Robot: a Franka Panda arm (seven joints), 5 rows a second.
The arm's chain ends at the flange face. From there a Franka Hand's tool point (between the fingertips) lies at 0.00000 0.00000 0.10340 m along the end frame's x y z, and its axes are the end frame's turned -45 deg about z.
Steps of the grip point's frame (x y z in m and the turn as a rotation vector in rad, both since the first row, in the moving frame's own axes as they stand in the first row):
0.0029 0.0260 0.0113 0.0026 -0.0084 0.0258
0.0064 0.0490 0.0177 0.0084 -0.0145 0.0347
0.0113 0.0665 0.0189 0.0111 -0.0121 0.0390
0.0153 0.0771 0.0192 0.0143 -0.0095 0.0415
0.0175 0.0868 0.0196 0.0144 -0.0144 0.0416
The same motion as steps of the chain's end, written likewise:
0.0212 0.0159 0.0113 -0.0041 -0.0078 0.0258
0.0409 0.0297 0.0177 -0.0043 -0.0162 0.0347
0.0567 0.0390 0.0189 -0.0007 -0.0164 0.0390
0.0671 0.0441 0.0192 0.0034 -0.0168 0.0415
0.0759 0.0490 0.0196 0.0000 -0.0204 0.0416

